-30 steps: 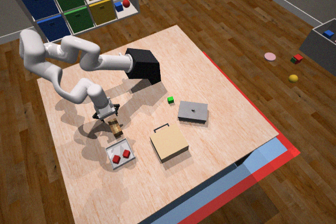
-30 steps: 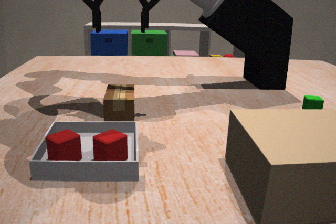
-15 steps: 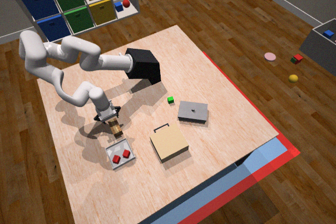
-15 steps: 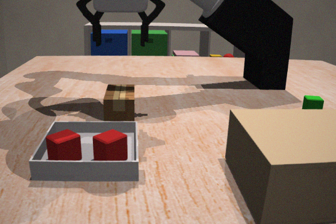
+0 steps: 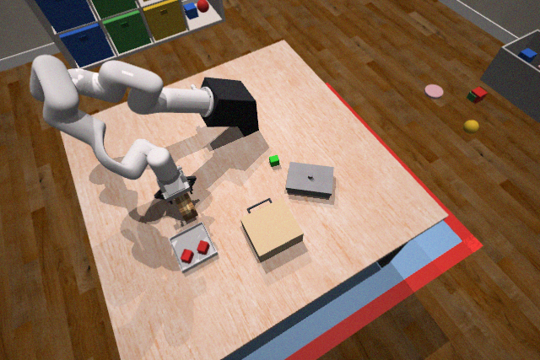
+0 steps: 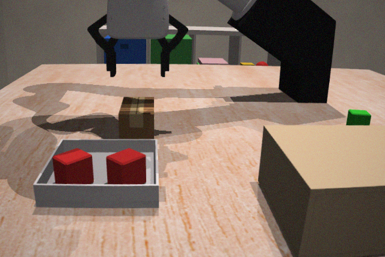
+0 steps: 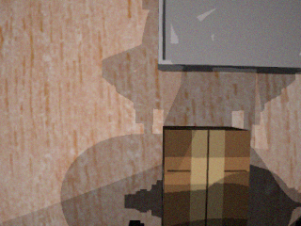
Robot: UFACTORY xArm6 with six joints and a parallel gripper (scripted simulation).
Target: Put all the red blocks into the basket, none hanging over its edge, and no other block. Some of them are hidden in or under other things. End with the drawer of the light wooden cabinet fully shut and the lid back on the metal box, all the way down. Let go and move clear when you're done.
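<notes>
Now: the cardboard box 8 cm below my hand. The rest, counted from my hand: drawer (26 cm ahead, 25 cm to the left, 8 cm below); light wooden cabinet (27 cm ahead, 25 cm to the left, 8 cm below); grey basket (17 cm ahead, 10 cm below, 4 cm to the right).
</notes>
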